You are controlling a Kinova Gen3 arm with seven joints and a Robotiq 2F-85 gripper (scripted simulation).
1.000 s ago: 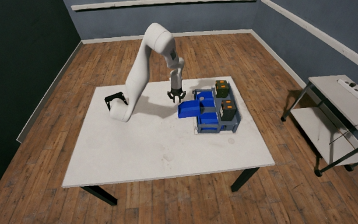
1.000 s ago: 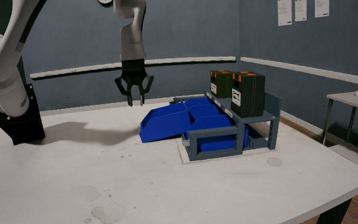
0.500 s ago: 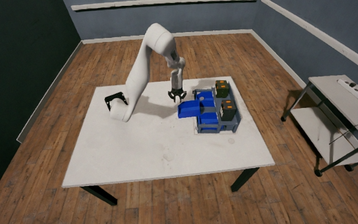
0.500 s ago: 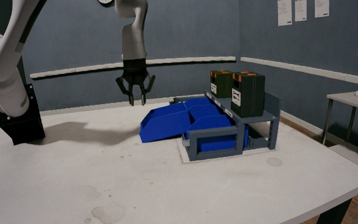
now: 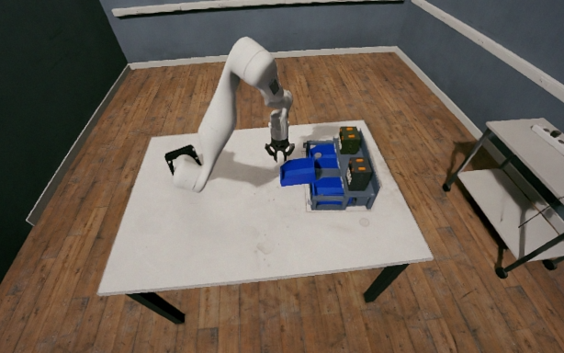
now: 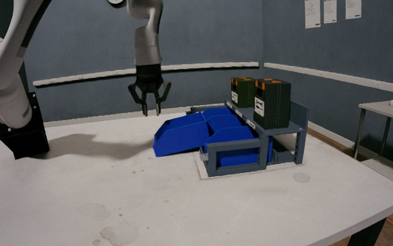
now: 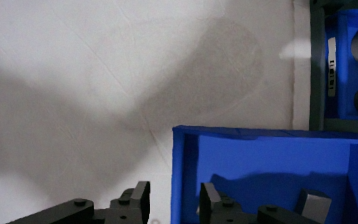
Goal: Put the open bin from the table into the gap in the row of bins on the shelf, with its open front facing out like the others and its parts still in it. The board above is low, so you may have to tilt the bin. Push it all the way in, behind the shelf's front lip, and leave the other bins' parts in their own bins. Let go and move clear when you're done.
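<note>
The grey block is 11 cm below my hand, 5 cm to the right of it and 2 cm ahead of it. Also, from my hand: grey shelf 24 cm ahead, 11 cm to the right, 6 cm below.
</note>
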